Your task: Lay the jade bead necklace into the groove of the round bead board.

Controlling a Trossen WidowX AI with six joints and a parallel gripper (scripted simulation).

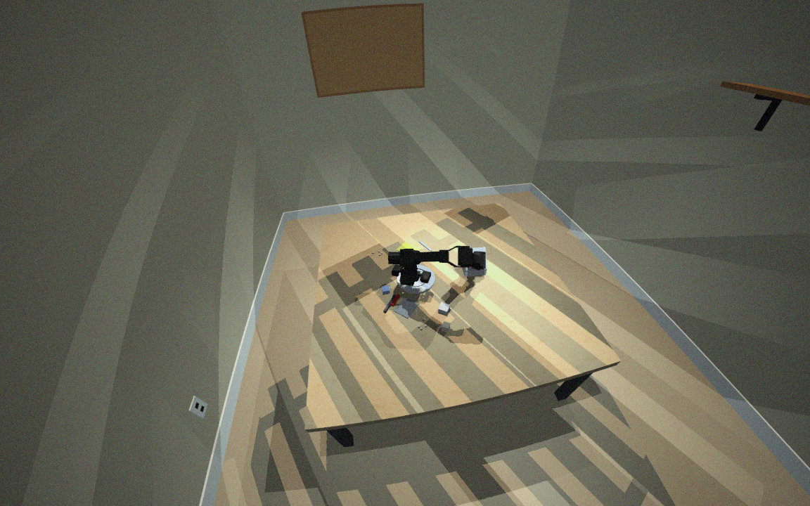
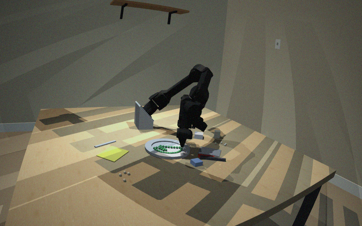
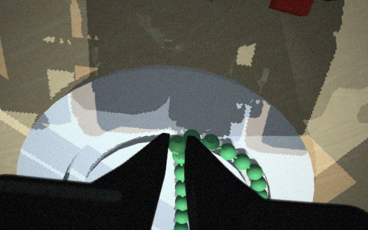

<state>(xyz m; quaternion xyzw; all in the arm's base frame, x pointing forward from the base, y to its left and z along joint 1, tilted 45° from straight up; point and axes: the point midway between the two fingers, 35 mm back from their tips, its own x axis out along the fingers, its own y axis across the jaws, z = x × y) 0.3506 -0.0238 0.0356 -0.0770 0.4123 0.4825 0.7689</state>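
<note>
Right now my gripper tip is 40 mm past the round grey bead board, 50 mm to the left of it and 10 mm above it. The rest, counted from my gripper tip: grey plate: 60 mm ahead, 110 mm to the left, 20 mm below; blue block: 130 mm ahead, 20 mm to the right, 10 mm below; red and black pen: 110 mm ahead, 60 mm to the left, 20 mm below.
</note>
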